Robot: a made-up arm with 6 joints.
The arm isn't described. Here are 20 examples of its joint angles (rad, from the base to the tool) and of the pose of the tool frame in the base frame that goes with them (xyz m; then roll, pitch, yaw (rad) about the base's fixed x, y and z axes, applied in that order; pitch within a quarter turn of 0, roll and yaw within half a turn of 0).
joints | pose
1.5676 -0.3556 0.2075 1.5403 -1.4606 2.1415 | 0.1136 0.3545 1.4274 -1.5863 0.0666 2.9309
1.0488 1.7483 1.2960 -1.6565 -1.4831 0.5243 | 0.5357 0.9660 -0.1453 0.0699 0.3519 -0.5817
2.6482 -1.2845 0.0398 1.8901 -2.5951 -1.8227 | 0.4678 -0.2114 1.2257 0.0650 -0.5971 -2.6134
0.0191 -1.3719 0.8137 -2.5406 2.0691 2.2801 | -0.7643 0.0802 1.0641 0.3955 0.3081 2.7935
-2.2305 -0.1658 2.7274 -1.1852 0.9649 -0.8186 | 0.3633 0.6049 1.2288 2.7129 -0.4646 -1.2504
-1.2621 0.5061 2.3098 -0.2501 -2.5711 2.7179 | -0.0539 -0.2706 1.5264 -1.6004 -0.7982 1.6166
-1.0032 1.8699 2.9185 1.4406 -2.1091 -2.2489 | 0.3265 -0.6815 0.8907 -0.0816 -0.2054 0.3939
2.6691 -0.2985 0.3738 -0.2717 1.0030 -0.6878 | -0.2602 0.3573 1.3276 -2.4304 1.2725 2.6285
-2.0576 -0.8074 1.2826 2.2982 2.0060 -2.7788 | 0.4448 0.6359 1.2679 2.2663 -0.3023 2.0486
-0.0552 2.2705 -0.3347 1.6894 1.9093 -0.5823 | -0.0216 0.0032 -0.4216 -0.1050 0.5872 -1.8628
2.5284 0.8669 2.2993 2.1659 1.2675 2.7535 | -0.3515 0.1609 1.3980 1.1445 0.3361 0.6420
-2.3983 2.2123 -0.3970 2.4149 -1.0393 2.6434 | 0.1510 0.0261 -0.3996 2.0311 -1.1776 -0.5488
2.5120 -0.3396 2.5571 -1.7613 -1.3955 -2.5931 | 0.6394 -0.5168 1.1930 0.2654 0.1572 1.2762
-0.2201 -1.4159 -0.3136 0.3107 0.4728 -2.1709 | -0.2485 -0.1108 1.1486 2.5687 1.2678 -0.4417
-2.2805 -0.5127 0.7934 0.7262 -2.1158 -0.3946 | -0.0345 0.2234 1.5267 1.1376 -0.6706 0.4039
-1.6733 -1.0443 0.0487 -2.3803 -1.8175 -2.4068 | 0.1499 0.0615 1.2622 -1.2199 0.2567 -2.6967
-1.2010 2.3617 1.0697 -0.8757 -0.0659 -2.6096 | 0.0886 -0.5070 -0.6859 -0.9216 -1.2675 0.9126
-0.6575 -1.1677 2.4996 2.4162 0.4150 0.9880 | -0.6996 0.7048 0.1813 1.8464 -0.3326 -0.6339
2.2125 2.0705 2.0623 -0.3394 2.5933 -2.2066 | -0.5101 0.9777 0.0914 2.9084 0.2061 2.4576
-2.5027 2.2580 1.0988 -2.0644 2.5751 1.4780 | -0.3756 -0.4007 -0.5495 2.6375 0.4473 -1.6489
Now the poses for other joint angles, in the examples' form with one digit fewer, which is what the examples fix.
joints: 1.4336 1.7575 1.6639 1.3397 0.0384 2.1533
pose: 0.238 1.237 0.403 -1.226 0.056 -1.956
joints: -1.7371 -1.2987 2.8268 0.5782 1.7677 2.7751
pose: 0.005 0.754 -0.021 -2.157 -0.458 1.704
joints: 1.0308 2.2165 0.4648 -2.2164 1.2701 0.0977
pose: 0.067 0.174 -0.547 1.734 -0.288 2.232
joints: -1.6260 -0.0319 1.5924 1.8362 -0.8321 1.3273
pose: 0.030 0.201 1.648 2.860 0.411 -0.296
